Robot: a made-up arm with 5 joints.
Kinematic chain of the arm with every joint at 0, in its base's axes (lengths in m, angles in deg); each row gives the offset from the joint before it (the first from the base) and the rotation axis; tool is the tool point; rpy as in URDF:
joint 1: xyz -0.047 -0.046 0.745 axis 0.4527 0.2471 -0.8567
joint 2: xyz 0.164 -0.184 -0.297 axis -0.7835 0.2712 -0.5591
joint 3: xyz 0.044 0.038 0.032 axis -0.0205 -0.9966 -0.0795
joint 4: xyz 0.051 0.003 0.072 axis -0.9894 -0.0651 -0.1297
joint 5: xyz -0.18 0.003 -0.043 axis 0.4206 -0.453 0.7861
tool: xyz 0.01 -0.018 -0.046 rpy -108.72 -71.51 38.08
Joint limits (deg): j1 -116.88..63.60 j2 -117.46..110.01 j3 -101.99..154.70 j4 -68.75..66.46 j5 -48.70..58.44
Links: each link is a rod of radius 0.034 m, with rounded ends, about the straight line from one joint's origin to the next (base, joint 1, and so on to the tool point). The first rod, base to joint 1, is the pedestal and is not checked.
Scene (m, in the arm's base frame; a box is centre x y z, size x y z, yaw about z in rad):
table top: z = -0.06
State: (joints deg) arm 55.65 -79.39 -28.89 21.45 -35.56
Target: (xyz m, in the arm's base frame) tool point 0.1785 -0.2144 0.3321
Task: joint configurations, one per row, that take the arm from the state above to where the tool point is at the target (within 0.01 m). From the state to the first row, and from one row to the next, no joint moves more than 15 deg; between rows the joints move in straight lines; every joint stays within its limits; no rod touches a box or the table.
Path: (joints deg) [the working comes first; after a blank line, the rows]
Joints at the target: -1.95 -4.59 95.57 23.48 -48.70
Straight joint move there: clear.

1: 49.25 -71.08 -15.06 21.68 -37.02
2: 42.85 -62.77 -1.23 21.90 -38.48
3: 36.45 -54.46 12.60 22.13 -39.94
4: 30.05 -46.14 26.42 22.35 -41.40
5: 23.65 -37.83 40.25 22.58 -42.86
6: 17.25 -29.52 54.08 22.80 -44.32
7: 10.85 -21.21 67.91 23.03 -45.78
8: 4.45 -12.90 81.74 23.25 -47.24
9: -1.95 -4.59 95.57 23.48 -48.70

